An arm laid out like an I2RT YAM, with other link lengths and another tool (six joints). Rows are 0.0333 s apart.
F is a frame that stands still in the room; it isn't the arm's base.
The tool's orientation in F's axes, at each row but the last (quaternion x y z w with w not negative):
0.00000, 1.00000, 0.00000, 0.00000
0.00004, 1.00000, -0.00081, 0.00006
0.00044, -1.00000, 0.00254, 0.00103
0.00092, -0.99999, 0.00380, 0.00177
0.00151, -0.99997, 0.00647, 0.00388
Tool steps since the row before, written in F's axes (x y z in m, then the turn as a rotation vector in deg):
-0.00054, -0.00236, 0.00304, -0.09, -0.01, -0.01
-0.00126, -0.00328, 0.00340, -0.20, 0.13, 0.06
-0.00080, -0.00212, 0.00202, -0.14, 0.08, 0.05
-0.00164, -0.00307, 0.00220, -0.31, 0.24, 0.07
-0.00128, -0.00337, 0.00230, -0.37, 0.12, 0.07
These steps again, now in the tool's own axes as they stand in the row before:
0.00054, -0.00236, -0.00304, 0.09, -0.01, 0.01
0.00126, -0.00329, -0.00339, 0.20, 0.13, -0.06
0.00081, -0.00213, -0.00201, 0.14, 0.08, -0.05
0.00165, -0.00308, -0.00217, 0.31, 0.24, -0.07
0.00131, -0.00340, -0.00225, 0.37, 0.12, -0.07

